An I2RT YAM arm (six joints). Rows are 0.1 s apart.
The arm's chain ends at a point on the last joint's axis. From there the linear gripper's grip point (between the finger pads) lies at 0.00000 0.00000 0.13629 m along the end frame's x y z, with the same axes.
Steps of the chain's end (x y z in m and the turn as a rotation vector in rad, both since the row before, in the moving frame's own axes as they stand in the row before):
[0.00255 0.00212 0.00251 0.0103 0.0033 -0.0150]
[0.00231 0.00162 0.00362 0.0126 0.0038 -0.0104]
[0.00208 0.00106 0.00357 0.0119 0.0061 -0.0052]
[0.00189 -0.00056 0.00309 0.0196 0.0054 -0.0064]
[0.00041 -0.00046 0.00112 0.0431 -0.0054 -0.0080]
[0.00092 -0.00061 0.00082 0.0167 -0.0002 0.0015]
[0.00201 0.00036 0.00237 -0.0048 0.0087 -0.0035]
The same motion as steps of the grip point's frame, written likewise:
[0.00299 0.00071 0.00250 0.0103 0.0033 -0.0150]
[0.00282 -0.00010 0.00361 0.0126 0.0038 -0.0104]
[0.00291 -0.00056 0.00356 0.0119 0.0061 -0.0052]
[0.00262 -0.00323 0.00306 0.0196 0.0054 -0.0064]
[-0.00035 -0.00633 0.00099 0.0431 -0.0054 -0.0080]
[0.00089 -0.00289 0.00080 0.0167 -0.0002 0.0015]
[0.00320 0.00101 0.00236 -0.0048 0.0087 -0.0035]

